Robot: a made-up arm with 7 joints. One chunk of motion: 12 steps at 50 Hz.
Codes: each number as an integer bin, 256 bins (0 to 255) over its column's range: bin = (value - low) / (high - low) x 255, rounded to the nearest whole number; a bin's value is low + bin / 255 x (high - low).
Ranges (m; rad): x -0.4..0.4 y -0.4..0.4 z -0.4..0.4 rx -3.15..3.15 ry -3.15..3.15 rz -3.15..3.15
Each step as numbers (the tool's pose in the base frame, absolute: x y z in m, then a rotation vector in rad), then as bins.
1 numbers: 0.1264 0.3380 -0.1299 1.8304 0.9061 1.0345
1 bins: 168 235 86 202 164 169
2 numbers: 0.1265 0.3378 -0.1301 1.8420 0.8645 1.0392
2 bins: 168 235 86 202 162 170
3 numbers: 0.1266 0.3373 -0.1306 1.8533 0.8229 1.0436
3 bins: 168 235 86 203 161 170
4 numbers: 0.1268 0.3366 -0.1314 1.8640 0.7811 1.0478
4 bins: 168 235 86 203 159 170
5 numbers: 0.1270 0.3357 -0.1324 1.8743 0.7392 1.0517
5 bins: 168 235 85 203 157 170
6 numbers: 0.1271 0.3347 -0.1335 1.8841 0.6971 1.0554
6 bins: 168 234 85 204 156 170
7 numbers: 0.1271 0.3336 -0.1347 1.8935 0.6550 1.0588
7 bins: 168 234 85 204 154 170
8 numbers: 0.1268 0.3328 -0.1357 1.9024 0.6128 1.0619
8 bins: 168 234 84 205 152 170
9 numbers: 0.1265 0.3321 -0.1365 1.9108 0.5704 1.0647
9 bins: 168 233 84 205 151 171
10 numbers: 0.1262 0.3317 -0.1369 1.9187 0.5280 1.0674
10 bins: 168 233 84 205 149 171
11 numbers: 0.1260 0.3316 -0.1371 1.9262 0.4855 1.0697
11 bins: 168 233 84 205 147 171
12 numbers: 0.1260 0.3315 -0.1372 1.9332 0.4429 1.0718
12 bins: 168 233 84 206 145 171
